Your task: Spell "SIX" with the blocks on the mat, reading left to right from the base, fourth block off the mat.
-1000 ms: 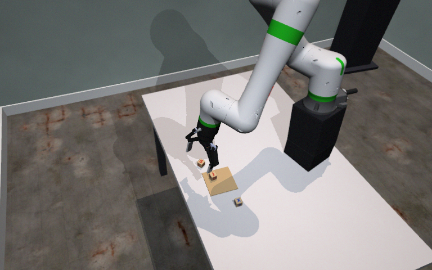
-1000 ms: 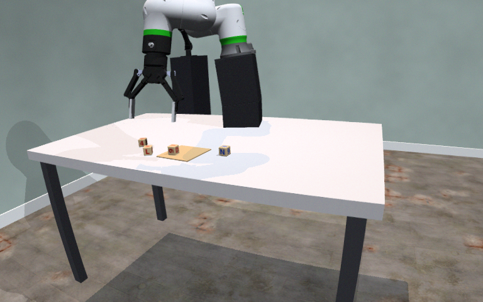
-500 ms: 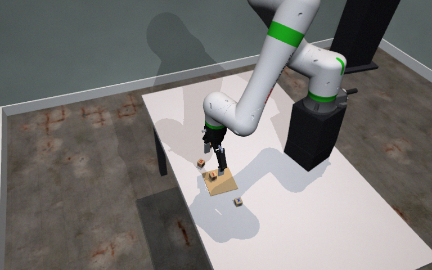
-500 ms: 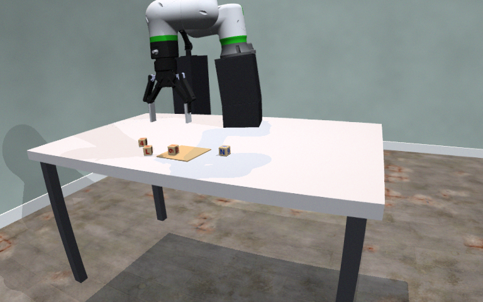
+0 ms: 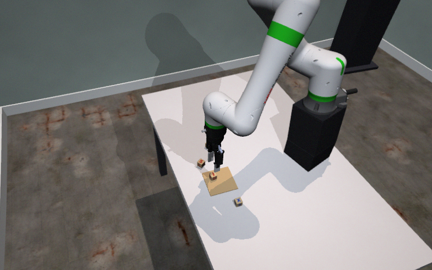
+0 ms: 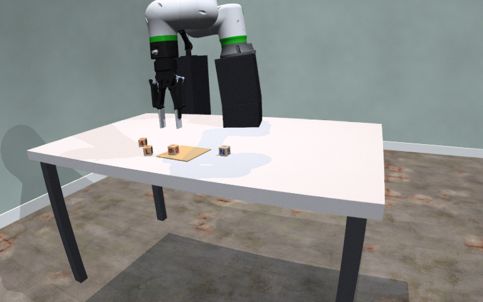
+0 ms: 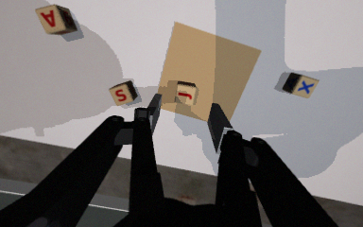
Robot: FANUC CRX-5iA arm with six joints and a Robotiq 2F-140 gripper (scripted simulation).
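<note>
Right now the tan mat is 120 mm below my hand, 30 mm behind it and 20 mm to the left of it. The rest, counted from my hand: block 210 mm to the right, 110 mm below, 40 mm behind.
</note>
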